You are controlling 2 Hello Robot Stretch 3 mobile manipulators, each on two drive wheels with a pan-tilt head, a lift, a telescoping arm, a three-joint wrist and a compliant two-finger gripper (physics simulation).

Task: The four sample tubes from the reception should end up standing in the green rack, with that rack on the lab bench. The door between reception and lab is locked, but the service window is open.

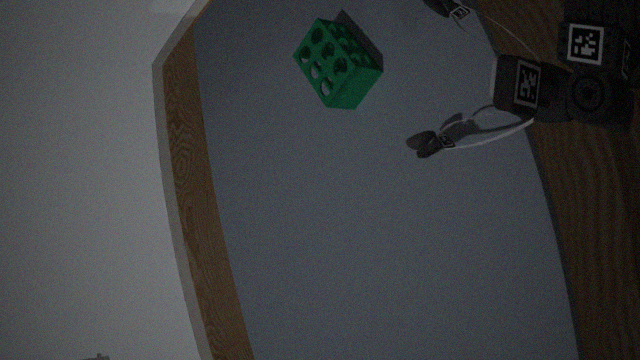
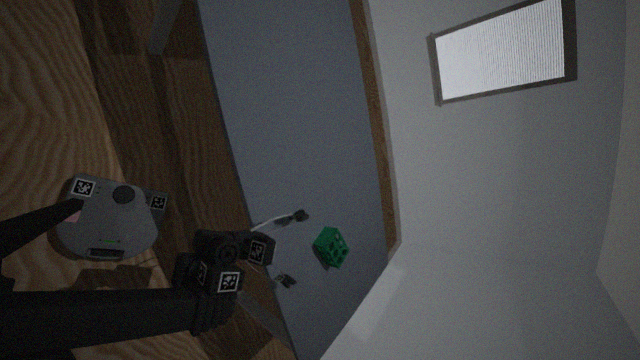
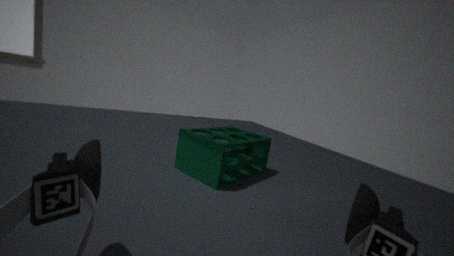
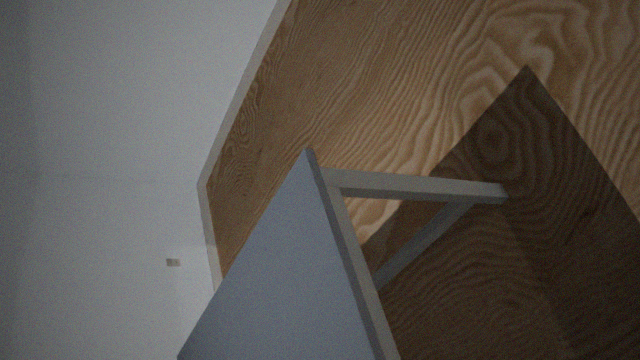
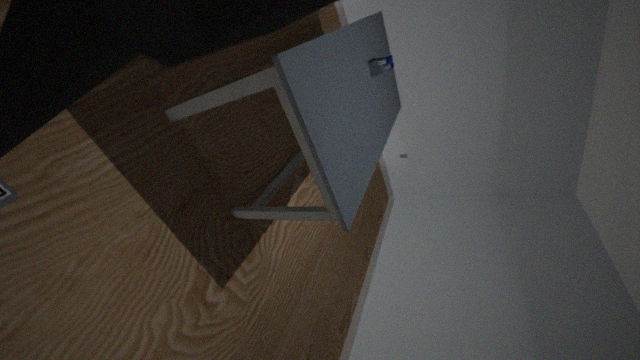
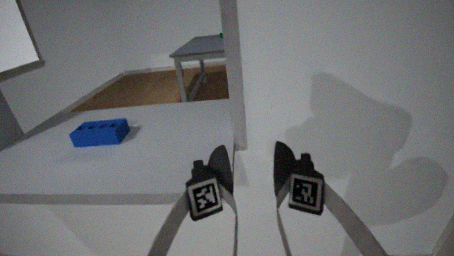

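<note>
The green rack (image 1: 352, 94) (image 2: 330, 247) (image 3: 199, 155) stands upright on the grey-blue bench (image 1: 380, 225) (image 2: 290, 110) (image 3: 125, 135); no tubes show in its holes. My r1 gripper (image 1: 431, 75) (image 2: 293, 248) (image 3: 226, 191) is open and empty, with the rack beyond its fingertips. My r2 gripper (image 6: 252, 169) is open and empty, at the right edge of the service window ledge (image 6: 165, 170). Small blue and white items (image 5: 385, 62) by a grey block are at the far edge of another table (image 5: 345, 115) (image 4: 300, 280); too small to identify as tubes.
A blue rack (image 6: 97, 135) with a row of holes lies on the ledge. The window's side post (image 6: 232, 75) and the wall (image 6: 390, 50) are close to my r2 gripper. The far bench (image 6: 202, 47) shows through the opening. My r1 base (image 2: 112, 222) is beside the bench.
</note>
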